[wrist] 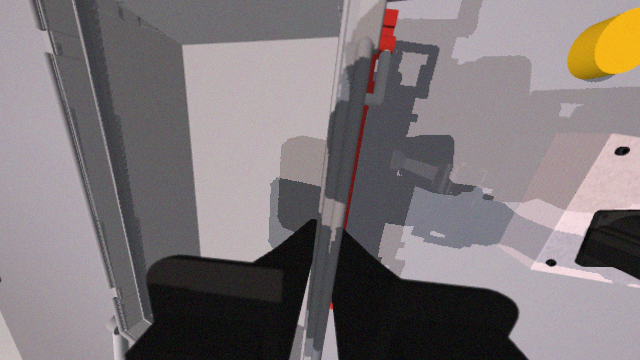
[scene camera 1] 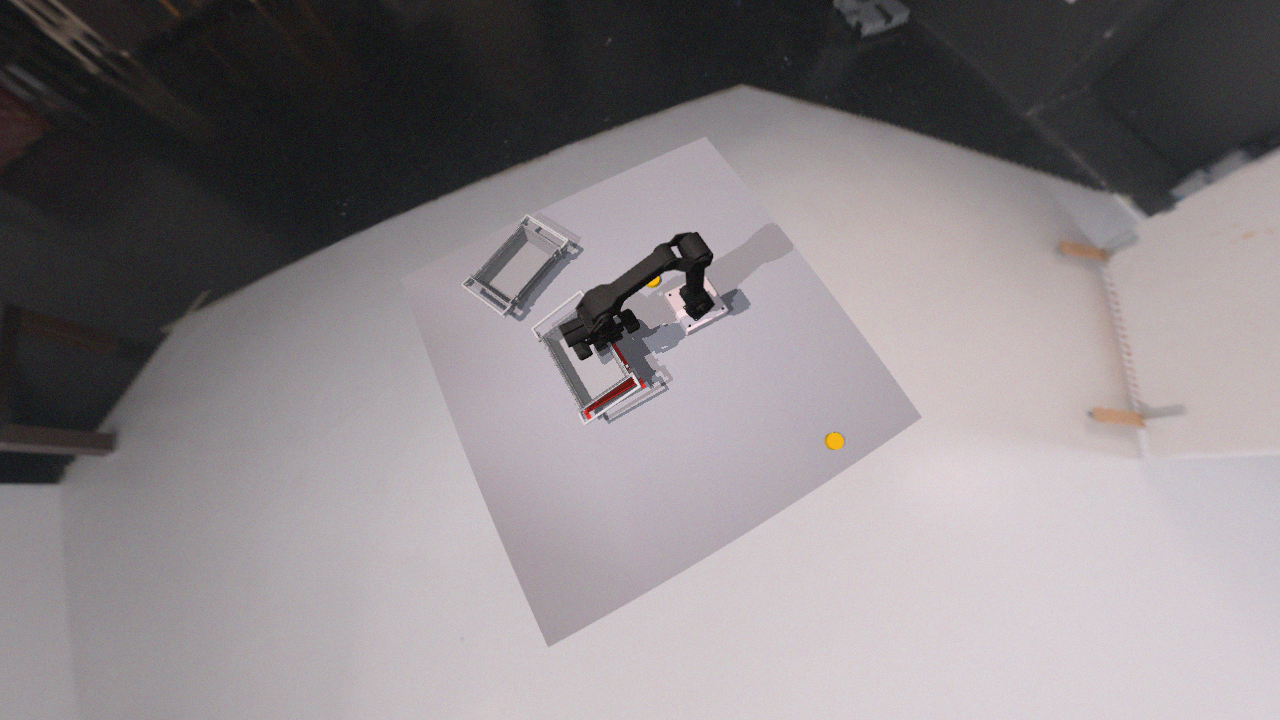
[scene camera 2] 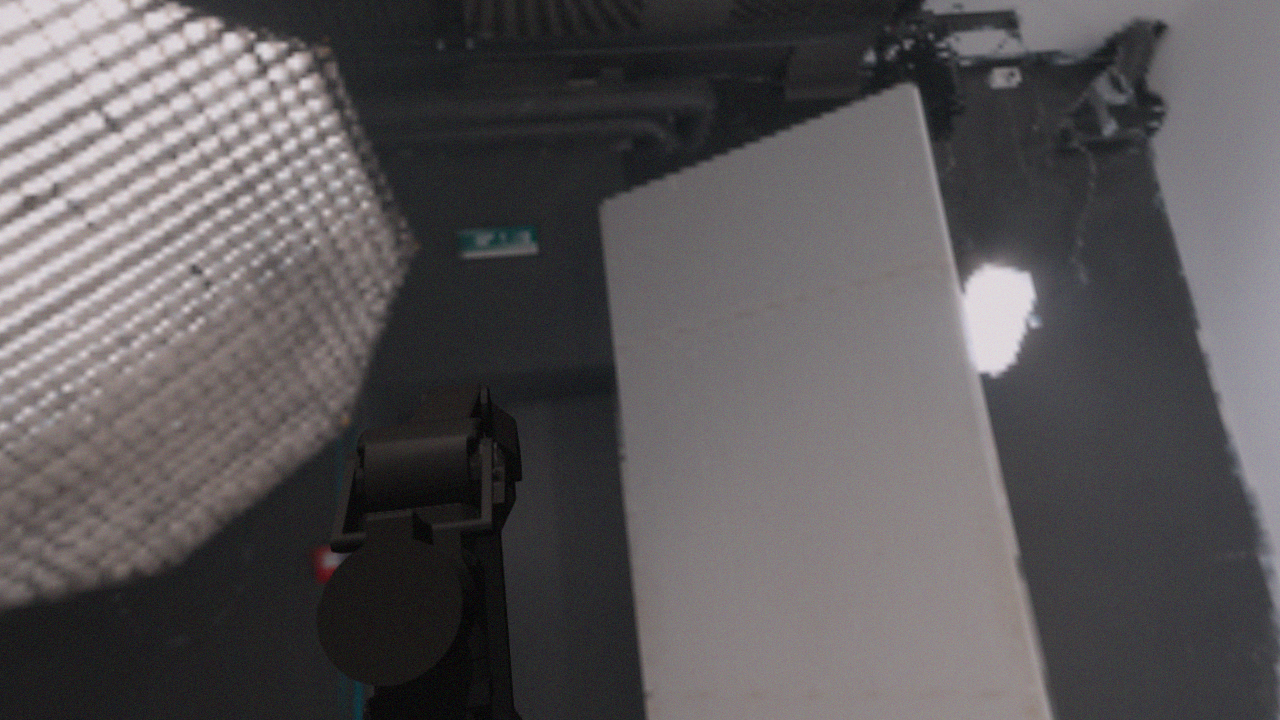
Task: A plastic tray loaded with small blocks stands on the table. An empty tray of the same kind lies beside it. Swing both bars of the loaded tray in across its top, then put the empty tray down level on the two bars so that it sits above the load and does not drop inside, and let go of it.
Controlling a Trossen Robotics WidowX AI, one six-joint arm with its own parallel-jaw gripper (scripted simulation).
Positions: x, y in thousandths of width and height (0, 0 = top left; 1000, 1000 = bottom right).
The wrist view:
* my gripper: 504, 629
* grey tray: 343, 379
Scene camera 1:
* my gripper: 475, 478
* grey tray: 460, 530
